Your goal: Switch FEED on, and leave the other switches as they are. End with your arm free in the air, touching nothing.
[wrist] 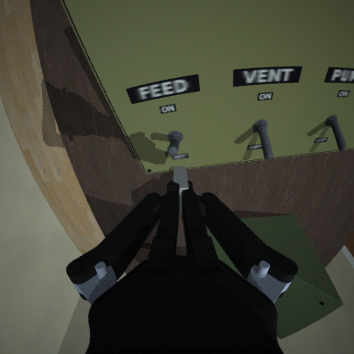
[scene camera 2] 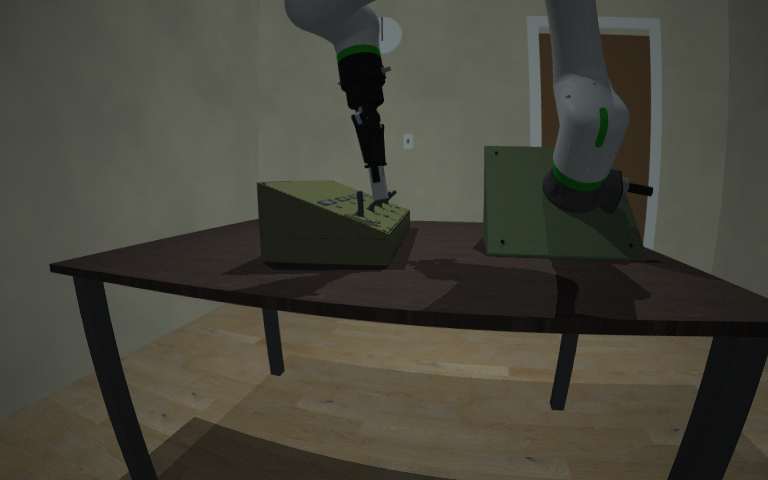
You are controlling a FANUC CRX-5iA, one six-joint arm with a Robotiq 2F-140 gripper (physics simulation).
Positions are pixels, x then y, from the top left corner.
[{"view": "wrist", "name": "gripper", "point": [179, 175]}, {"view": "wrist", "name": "olive switch box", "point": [211, 81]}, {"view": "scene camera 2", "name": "gripper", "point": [381, 199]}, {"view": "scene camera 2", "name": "olive switch box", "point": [318, 222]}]
